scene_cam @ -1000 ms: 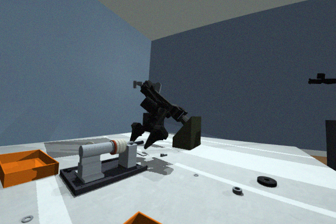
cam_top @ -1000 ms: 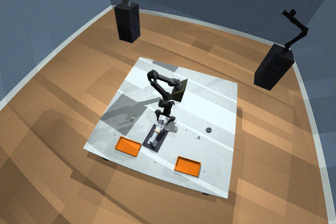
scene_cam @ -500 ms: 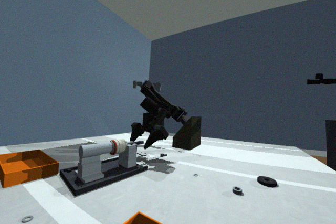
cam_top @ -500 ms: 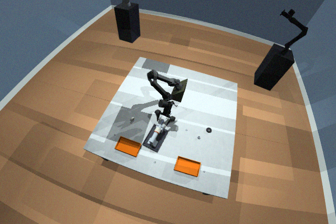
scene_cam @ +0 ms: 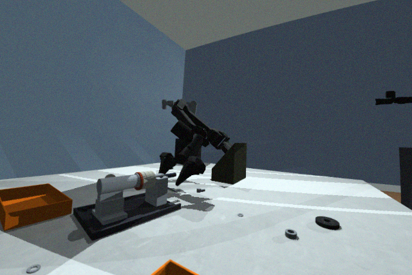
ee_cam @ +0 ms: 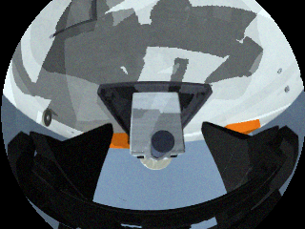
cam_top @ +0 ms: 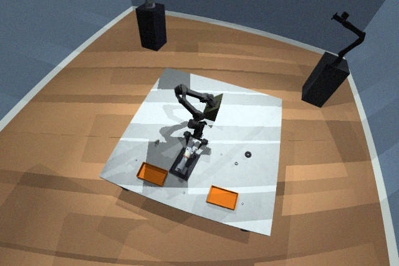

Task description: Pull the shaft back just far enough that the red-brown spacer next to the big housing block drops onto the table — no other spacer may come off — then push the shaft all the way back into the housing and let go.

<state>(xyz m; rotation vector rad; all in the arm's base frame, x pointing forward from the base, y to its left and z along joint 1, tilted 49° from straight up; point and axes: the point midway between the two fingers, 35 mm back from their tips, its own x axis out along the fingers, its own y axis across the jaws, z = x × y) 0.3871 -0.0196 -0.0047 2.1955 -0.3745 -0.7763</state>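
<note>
My gripper tip is 5 cm short of the dark shaft and 2 cm below it. Also, from my gripper tip: black washer: 16 cm behind, 42 cm to the left, 5 cm below; red-brown spacer: 10 cm ahead, 2 cm above; bolt: 16 cm behind, 2 cm to the left, 5 cm below.
</note>
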